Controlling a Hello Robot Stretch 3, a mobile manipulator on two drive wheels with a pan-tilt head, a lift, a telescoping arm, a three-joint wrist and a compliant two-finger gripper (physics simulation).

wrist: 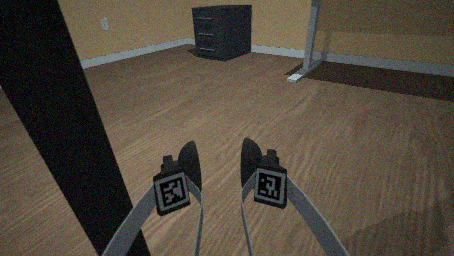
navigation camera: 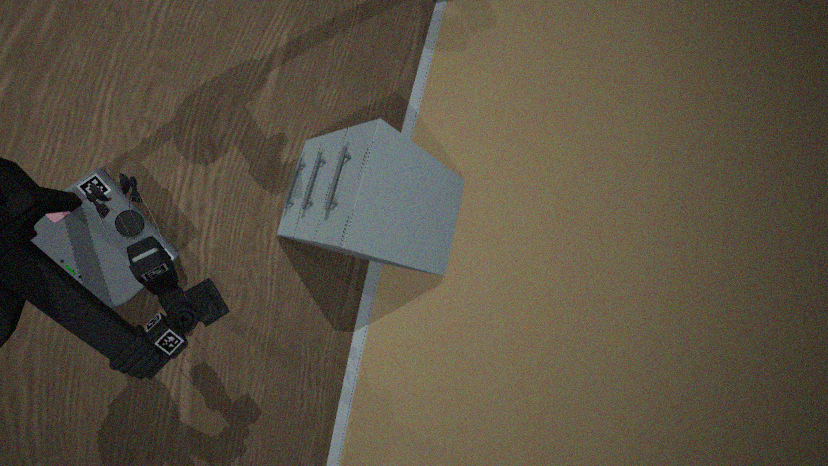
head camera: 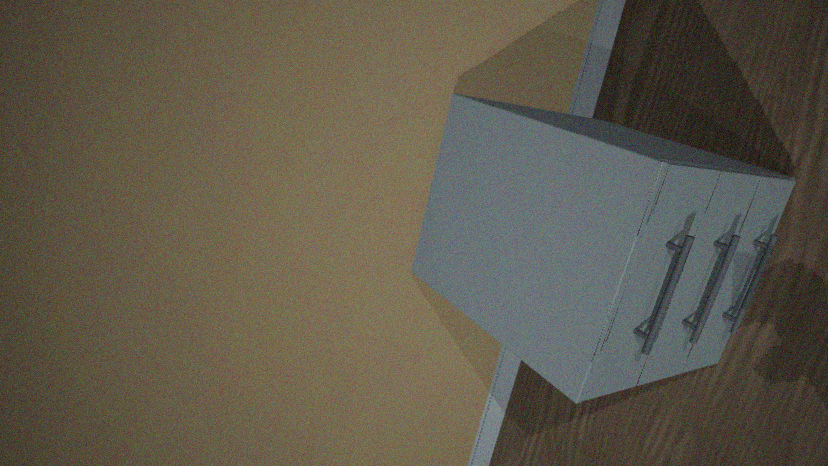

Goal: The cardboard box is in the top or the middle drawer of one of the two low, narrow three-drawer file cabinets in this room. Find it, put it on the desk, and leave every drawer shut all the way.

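A light grey-blue three-drawer file cabinet (head camera: 538, 214) (navigation camera: 405, 196) stands against the wall. Its drawers look shut. A dark three-drawer file cabinet (wrist: 230, 32) stands far off in the wrist view, near a room corner, and its drawers look shut too. A white leg (wrist: 311, 37) with a foot, part of the desk, shows right of it; the desk top does not show. The cardboard box does not show. My gripper (navigation camera: 114, 192) (wrist: 220, 157) is open with nothing between the fingertips; in the navigation view it hangs over my base, apart from the light cabinet.
My grey base (navigation camera: 98, 248) is at the left of the navigation view, with the black arm (navigation camera: 75, 301) beside it. A black post (wrist: 60, 115) crosses the left of the wrist view. A white baseboard (head camera: 498, 416) (navigation camera: 350, 376) runs along the yellow wall (head camera: 231, 231) (navigation camera: 637, 231) behind the light cabinet.
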